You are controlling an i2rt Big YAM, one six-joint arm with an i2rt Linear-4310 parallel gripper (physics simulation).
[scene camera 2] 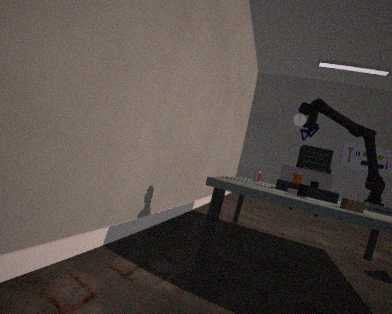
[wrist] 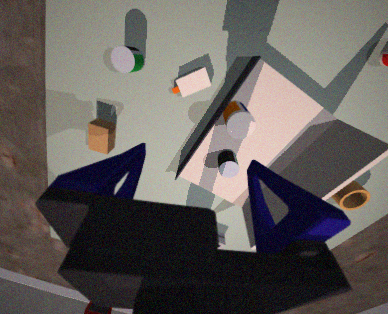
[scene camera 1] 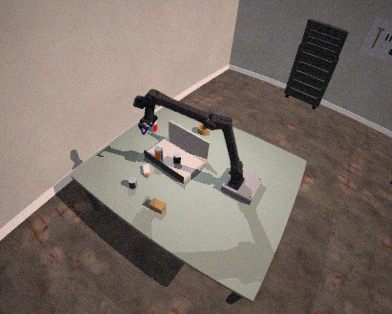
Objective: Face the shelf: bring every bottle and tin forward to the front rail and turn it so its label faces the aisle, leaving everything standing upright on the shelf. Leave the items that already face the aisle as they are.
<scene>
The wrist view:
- my gripper
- brown box: on the table
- tan tin: on the table
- dark front rail
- grey back panel
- pale shelf board
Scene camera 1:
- pale shelf board
</scene>
